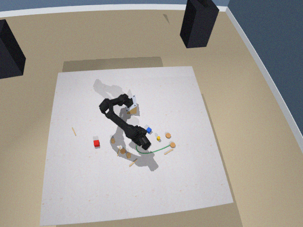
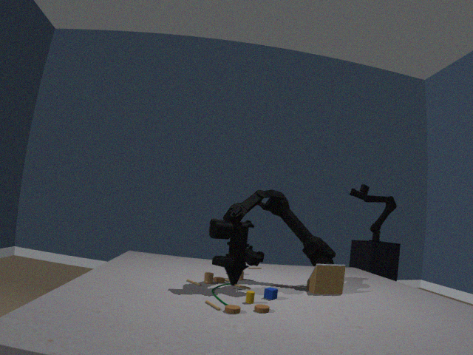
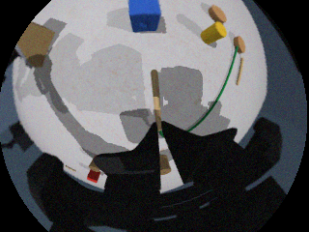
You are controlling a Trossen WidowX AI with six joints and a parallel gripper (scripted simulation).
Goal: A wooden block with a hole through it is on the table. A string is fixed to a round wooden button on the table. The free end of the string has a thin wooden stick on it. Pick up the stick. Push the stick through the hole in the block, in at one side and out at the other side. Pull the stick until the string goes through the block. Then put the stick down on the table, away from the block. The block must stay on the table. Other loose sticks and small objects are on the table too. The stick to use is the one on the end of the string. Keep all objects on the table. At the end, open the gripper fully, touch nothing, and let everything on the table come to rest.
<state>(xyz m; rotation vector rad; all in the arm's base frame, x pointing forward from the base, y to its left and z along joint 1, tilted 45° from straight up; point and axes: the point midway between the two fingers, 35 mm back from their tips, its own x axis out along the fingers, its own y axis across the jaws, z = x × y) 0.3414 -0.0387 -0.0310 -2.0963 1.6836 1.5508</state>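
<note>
Now: the blue cube 100 mm behind my gripper tip and 110 mm to the left of it. The rest, counted from my gripper tip: round wooden button 60 mm ahead, 260 mm to the left, 10 mm below; then red cube 60 mm behind, 300 mm to the right; then yellow cylinder 20 mm behind, 160 mm to the left.
</note>
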